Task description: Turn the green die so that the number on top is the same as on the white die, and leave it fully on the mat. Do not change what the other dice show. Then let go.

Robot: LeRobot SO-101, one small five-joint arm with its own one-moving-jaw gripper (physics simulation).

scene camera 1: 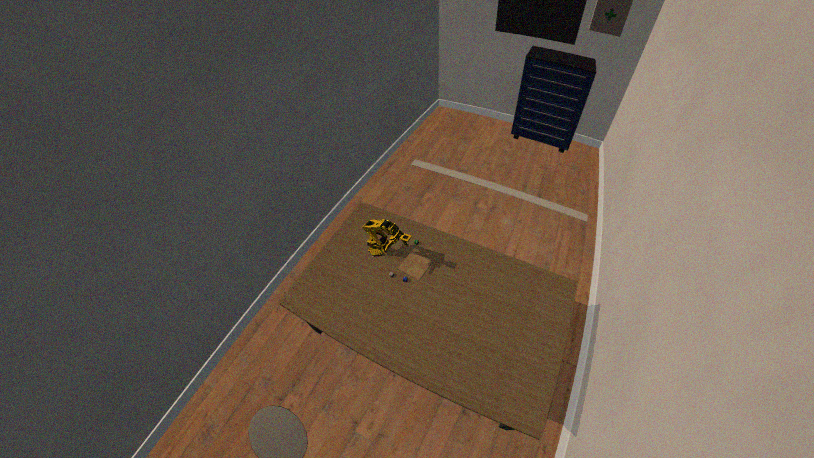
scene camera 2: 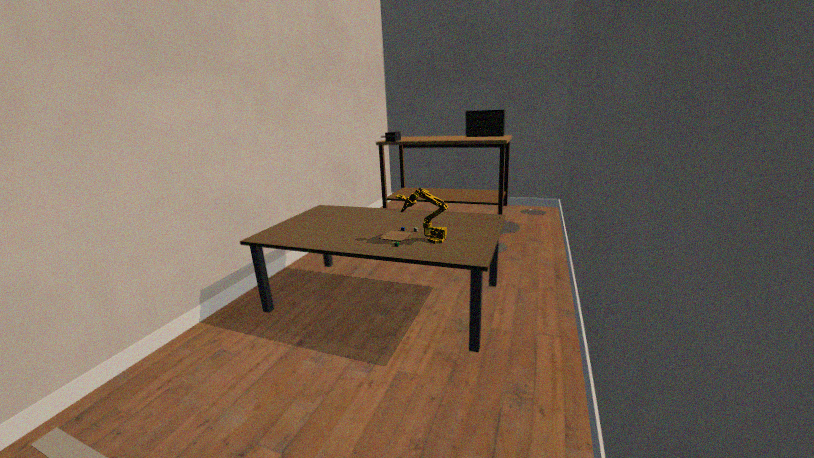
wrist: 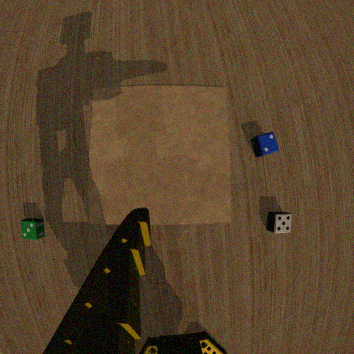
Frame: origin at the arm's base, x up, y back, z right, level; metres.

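Seen in the pictures: hand at its tool point: (scene camera 1: 406, 246) (scene camera 2: 401, 211) (wrist: 148, 221); arm's base at its link origin: (scene camera 1: 380, 250) (scene camera 2: 433, 239) (wrist: 178, 349).
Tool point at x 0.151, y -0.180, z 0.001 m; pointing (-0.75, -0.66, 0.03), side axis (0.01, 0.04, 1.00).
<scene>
Pixels of each thing's top centre, then the offset from my tool point to it. Level surfaces: height alone.
- green die at its top centre: (wrist: 27, 229) (scene camera 2: 396, 242) (scene camera 1: 416, 241) dx -0.131, dy +0.017, dz -0.137 m
- white die at its top centre: (wrist: 283, 222) (scene camera 1: 391, 273) (scene camera 2: 415, 227) dx -0.131, dy +0.038, dz +0.119 m
- square tan mat at its top centre: (wrist: 158, 150) (scene camera 1: 415, 265) (scene camera 2: 395, 235) dx -0.147, dy -0.047, dz +0.005 m
- blue die at its top centre: (wrist: 268, 142) (scene camera 1: 405, 278) (scene camera 2: 402, 227) dx -0.131, dy -0.042, dz +0.112 m
- brown table at its surface level: dx -0.151 m
The green die (scene camera 1: 416, 242) (scene camera 2: 396, 244) (wrist: 31, 229) lies on the table off the mat, to the mat's left in the wrist view; its upper face seems to show three pips. The white die (scene camera 1: 391, 274) (scene camera 2: 415, 229) (wrist: 282, 223) shows five on top, off the mat's other side. The square tan mat (scene camera 1: 414, 266) (scene camera 2: 396, 235) (wrist: 165, 150) bears no die. My gripper (scene camera 1: 407, 239) (scene camera 2: 400, 203) is fully open and empty, raised high above the table; one notched jaw shows in the wrist view, its tip drawn over the mat's near edge.
The blue die (scene camera 1: 405, 279) (scene camera 2: 403, 229) (wrist: 266, 144) shows two on top and lies beyond the white die, beside the mat. The arm's base stands on the brown table (scene camera 1: 483, 319) (scene camera 2: 341, 225). The arm's shadow falls across the mat's left part in the wrist view.
</scene>
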